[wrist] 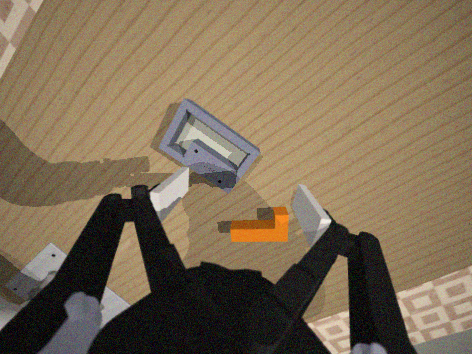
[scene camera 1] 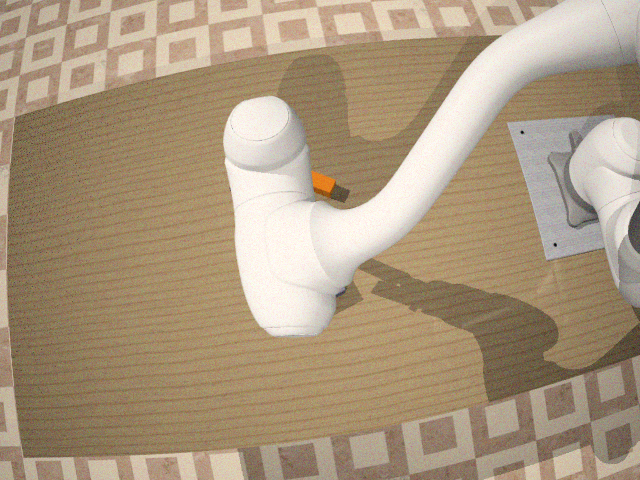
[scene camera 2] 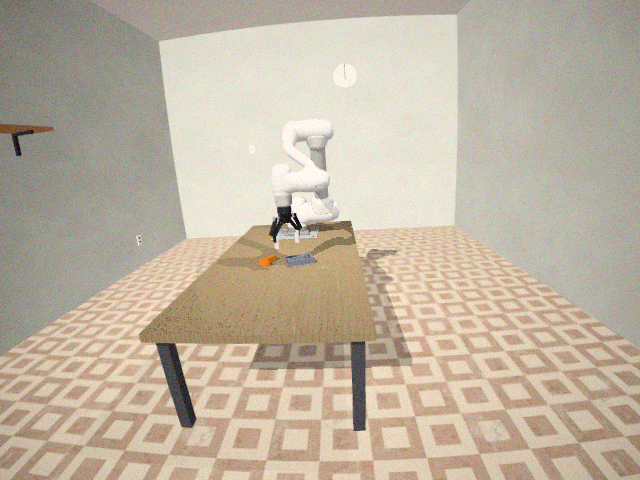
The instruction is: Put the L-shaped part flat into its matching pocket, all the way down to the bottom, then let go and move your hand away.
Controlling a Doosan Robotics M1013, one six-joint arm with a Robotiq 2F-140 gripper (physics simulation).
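Frame: origin at the arm's base, x ahead, y left, z up, level; metres.
Seen in the pictures: gripper, fingertip midpoint: (wrist: 241,187) (scene camera 2: 287,245); arm's base at its link origin: (scene camera 1: 587,185).
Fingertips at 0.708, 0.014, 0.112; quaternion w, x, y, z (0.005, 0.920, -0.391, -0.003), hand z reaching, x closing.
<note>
Offsets run from my fingertips to a thing's top centre, as dx, dy, dz. Level surfaces: height alone.
The orange L-shaped part {-0.055, -0.117, -0.086} (scene camera 1: 323,184) (scene camera 2: 266,260) (wrist: 260,235) lies on the table, outside and apart from the blue-grey pocket block {-0.029, +0.058, -0.080} (scene camera 2: 301,262) (wrist: 220,128). The arm covers much of the part in scene camera 1 and nearly all of the block. The block's pocket shows in the wrist view as a long recess with a pale floor; a raised corner piece with two dark holes hides some of its outline. My gripper (scene camera 2: 286,240) (wrist: 241,187) is open and empty, above the table. In the wrist view the part shows below and between the spread fingers, nearer the right fingertip.
The wooden table {dz -0.117} (scene camera 1: 129,258) (scene camera 2: 268,304) carries the arm's metal base plate (scene camera 1: 535,206) at the right in scene camera 1. The base plate also shows at lower left in the wrist view (wrist: 49,257). Arm shadows cross the table.
</note>
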